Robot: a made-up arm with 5 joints.
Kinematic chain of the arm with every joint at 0, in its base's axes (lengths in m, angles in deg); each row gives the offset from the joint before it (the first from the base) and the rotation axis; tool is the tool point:
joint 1: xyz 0 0 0.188 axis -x
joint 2: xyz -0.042 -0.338 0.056 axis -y
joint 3: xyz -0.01 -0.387 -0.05 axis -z
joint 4: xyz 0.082 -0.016 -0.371 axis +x
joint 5: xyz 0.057 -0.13 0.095 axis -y
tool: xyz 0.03 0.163 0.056
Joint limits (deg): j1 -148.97..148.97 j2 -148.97..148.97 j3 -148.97..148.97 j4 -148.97..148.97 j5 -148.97..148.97
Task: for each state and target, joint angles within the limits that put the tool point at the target. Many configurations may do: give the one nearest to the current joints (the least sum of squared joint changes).
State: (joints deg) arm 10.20 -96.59 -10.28 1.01 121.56
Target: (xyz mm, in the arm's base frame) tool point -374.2 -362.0 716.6
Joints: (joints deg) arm 47.76 -100.41 -28.81 -24.32 102.52
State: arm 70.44 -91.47 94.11 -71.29 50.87
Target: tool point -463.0 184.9 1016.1
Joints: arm 99.49 -105.20 94.35 -71.39 53.31
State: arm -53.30 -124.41 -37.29 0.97 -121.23
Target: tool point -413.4 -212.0 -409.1
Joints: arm -87.73 -126.60 -39.35 4.96 -119.48
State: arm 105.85 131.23 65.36 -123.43 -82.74
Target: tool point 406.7 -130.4 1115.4
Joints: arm 65.93 104.88 68.68 -123.89 -87.80
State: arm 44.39 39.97 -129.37 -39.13 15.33
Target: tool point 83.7 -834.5 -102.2
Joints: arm 9.26 38.92 -148.97 -88.52 29.47
